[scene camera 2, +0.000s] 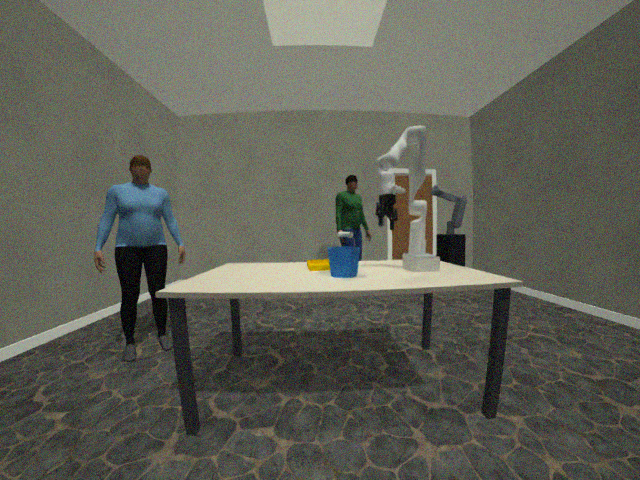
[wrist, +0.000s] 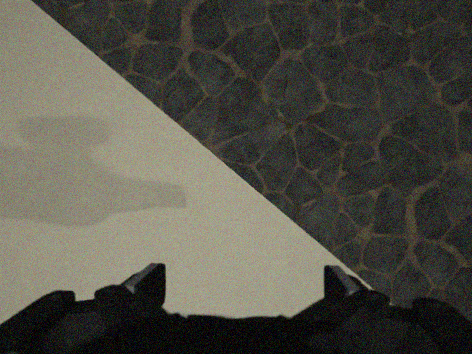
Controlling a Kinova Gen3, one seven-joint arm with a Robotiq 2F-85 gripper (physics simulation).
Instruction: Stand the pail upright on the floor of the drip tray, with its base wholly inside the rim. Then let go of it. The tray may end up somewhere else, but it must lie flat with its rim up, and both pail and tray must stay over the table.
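Places are measured from the arm's base along level axes (x back, y left, z down), in millimetres.
Where they show: gripper, fingertip midpoint: (scene camera 2: 386, 228) (wrist: 243, 282); arm's base, origin of the base link: (scene camera 2: 415, 254).
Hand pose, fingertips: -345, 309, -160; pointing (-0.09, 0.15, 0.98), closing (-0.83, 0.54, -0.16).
Each offset is from my fingertips to the top centre of the thing, as dx, dy, dz. "pt": to the spot under its first point. Level surfaces: height alone.
A blue pail @(pt -153, -183, +172) (scene camera 2: 343, 262) stands upright on the table in the scene view, with a raised handle that has a white grip @(-119, -265, +15) (scene camera 2: 345, 234). The yellow drip tray @(-170, -562, +223) (scene camera 2: 317, 265) lies on the table behind the pail and to its left; the pail hides part of it, and whether the two touch cannot be told. My gripper (scene camera 2: 386, 226) (wrist: 243, 282) is open and empty. It hangs high above the table, to the right of the pail in the scene view. Pail and tray do not show in the wrist view.
The table @(dz +256) (scene camera 2: 258, 281) (wrist: 225, 240) has an edge running diagonally under the gripper in the wrist view, with stone floor (wrist: 350, 125) beyond. My arm's base (scene camera 2: 421, 262) stands at the table's right rear. Two people (scene camera 2: 140, 217) (scene camera 2: 350, 209) stand beyond the table.
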